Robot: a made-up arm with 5 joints.
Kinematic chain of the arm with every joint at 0, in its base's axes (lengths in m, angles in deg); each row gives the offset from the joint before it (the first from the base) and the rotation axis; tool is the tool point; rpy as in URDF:
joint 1: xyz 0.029 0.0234 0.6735 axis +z
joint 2: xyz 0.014 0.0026 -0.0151 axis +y
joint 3: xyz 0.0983 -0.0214 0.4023 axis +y
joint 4: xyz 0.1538 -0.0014 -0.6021 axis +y
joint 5: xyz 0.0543 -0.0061 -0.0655 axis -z
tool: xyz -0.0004 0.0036 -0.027 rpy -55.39 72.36 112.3
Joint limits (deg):
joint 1: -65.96..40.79
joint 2: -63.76..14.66
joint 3: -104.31..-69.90
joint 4: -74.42..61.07
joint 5: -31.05..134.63
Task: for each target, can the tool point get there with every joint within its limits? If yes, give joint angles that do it. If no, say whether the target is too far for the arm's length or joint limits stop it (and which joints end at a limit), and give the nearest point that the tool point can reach.
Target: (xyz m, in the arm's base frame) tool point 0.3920 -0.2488 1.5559
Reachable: yes | joints -33.38 -23.14 -90.35 -26.30 116.79
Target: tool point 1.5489 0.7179 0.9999
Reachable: no: too far | nearest point 0.8856 0.4148 1.0113 | short by 0.729 m
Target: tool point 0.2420 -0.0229 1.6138
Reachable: yes | joints -5.93 -44.34 -84.83 4.68 57.13
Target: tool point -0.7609 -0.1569 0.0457
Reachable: no: joint limits stop it (at a limit: joint 1, joint 2, joint 3, joint 4, joint 5) | nearest point 0.3480 -0.7493 0.7085 | short by 1.421 m
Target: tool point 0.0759 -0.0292 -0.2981
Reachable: no: joint limits stop it (at a limit: joint 2, joint 3, joint 4, joint 5) | nearest point 0.5854 -0.6006 0.7085 | short by 1.265 m
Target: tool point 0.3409 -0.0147 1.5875
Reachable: yes | joints -2.41 -35.57 -84.68 -22.19 75.29
